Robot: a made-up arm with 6 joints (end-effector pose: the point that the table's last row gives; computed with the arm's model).
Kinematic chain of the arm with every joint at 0, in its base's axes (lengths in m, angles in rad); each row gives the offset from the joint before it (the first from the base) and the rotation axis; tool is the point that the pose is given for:
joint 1: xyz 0 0 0.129 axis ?
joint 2: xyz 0 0.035 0 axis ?
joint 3: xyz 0 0 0.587 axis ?
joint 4: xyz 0 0 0.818 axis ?
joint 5: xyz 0 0 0 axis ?
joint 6: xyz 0 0 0.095 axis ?
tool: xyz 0 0 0
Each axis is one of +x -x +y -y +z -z.
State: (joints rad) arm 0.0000 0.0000 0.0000 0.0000 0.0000 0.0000
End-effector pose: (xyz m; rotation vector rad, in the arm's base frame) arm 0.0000 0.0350 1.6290 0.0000 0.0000 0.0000
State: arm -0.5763 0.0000 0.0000 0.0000 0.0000 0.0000
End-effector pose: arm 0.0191 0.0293 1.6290 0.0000 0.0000 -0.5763
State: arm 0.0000 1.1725 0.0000 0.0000 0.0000 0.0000
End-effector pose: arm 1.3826 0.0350 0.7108 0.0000 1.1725 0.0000
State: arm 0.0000 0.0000 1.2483 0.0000 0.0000 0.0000
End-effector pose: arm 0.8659 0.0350 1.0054 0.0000 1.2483 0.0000
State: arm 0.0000 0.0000 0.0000 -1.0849 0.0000 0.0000
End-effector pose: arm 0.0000 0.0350 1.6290 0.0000 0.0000 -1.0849
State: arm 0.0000 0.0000 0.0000 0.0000 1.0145 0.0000
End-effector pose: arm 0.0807 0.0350 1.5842 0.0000 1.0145 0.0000
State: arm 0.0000 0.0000 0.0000 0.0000 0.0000 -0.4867
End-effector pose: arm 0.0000 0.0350 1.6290 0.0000 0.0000 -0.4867
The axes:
joint 1: +z
joint 2: +y
joint 3: +y
joint 4: +z
joint 5: +y
joint 6: +z

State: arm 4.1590 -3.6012 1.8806 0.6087 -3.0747 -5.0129
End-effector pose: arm 0.2653 0.3697 -0.5102 1.5783 0.2488 -1.1952
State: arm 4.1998 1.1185 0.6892 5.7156 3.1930 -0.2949
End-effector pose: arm -0.5714 -1.0920 0.2198 -1.3617 -0.5355 -1.5416
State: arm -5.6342 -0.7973 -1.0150 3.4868 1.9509 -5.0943
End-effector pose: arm -0.9274 -0.6971 0.2713 -2.6274 0.6913 -0.9239
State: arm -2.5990 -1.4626 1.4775 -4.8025 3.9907 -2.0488
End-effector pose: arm 0.4770 0.3297 0.9476 -1.2827 2.5339 1.2857
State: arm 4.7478 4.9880 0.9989 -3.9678 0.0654 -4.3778
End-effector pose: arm 0.0100 0.8363 1.1605 -0.0584 0.4680 2.6434
